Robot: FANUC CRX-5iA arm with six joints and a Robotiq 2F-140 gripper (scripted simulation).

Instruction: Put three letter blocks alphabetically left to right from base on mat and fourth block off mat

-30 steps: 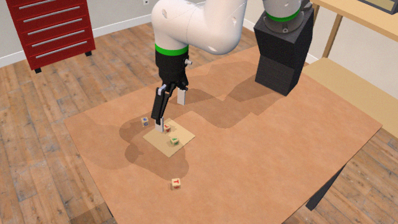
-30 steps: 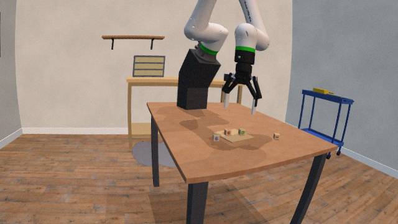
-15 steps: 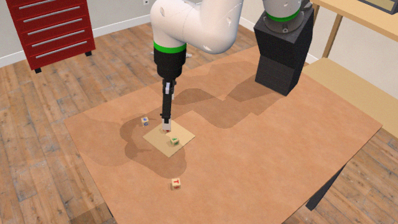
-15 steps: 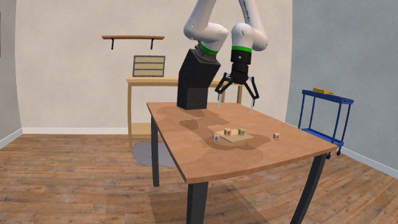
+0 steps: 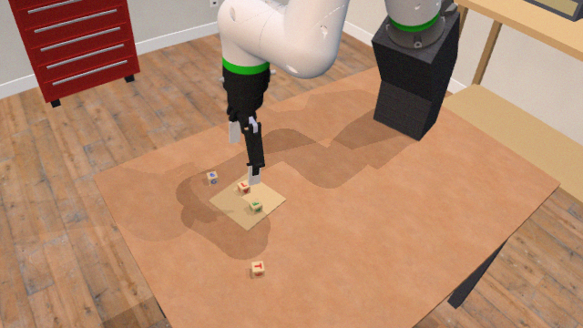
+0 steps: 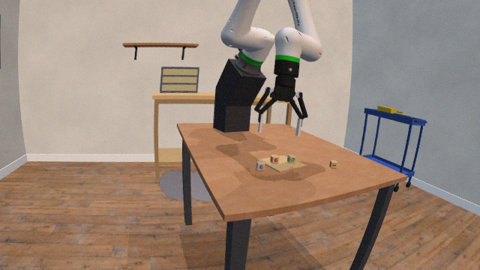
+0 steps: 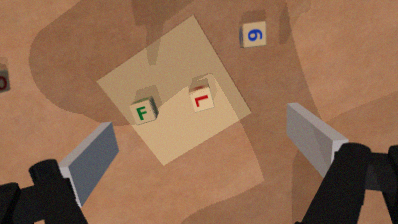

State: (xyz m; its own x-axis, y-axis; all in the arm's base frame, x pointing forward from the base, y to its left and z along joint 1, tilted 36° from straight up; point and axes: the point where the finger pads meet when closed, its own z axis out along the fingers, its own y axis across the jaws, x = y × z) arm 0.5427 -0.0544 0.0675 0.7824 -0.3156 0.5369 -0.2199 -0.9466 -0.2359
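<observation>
Right now my hand is 10 mm short of the tan mat, 20 mm to the right of it and 120 mm above it.
</observation>
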